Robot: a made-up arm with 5 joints.
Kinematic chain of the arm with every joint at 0, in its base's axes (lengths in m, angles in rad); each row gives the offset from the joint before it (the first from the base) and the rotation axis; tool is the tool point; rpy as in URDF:
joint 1: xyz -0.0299 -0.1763 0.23 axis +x
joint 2: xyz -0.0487 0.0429 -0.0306 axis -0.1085 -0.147 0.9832
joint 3: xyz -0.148 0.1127 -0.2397 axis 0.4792 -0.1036 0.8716
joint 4: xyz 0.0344 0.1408 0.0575 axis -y
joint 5: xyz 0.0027 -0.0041 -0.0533 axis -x
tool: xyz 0.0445 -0.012 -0.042 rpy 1.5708 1.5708 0
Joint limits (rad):
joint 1: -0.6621..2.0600
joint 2: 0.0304..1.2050
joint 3: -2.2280..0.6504
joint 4: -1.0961..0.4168
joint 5: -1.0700..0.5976
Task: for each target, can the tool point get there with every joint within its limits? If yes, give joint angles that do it. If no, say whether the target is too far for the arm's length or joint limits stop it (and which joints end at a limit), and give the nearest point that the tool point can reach.
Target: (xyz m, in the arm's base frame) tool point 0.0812 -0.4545 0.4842
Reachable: no: joint limits stop it (at a limit: joint 1, joint 2, joint 3, joint 4) | nearest point -0.0268 -0.3997 0.0718 | short by 0.430 m
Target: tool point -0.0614 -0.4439 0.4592
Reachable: no: joint limits stop it (at a limit: joint 1, joint 2, joint 3, joint 4, joint 5) | nearest point -0.2311 -0.1517 0.6308 | short by 0.379 m
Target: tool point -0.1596 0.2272 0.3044
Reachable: yes | joints 1.1925 0.4078 -0.4071 0.0344 -0.4813
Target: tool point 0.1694 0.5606 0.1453
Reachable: no: too far | nearest point -0.0751 0.2376 0.1824 | short by 0.407 m
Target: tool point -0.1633 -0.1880 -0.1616
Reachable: yes | joints -0.4227 0.9846 -0.6820 0.1755 -0.9410
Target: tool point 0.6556 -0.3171 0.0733
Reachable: no: too far | nearest point 0.0150 -0.3657 0.0192 | short by 0.645 m
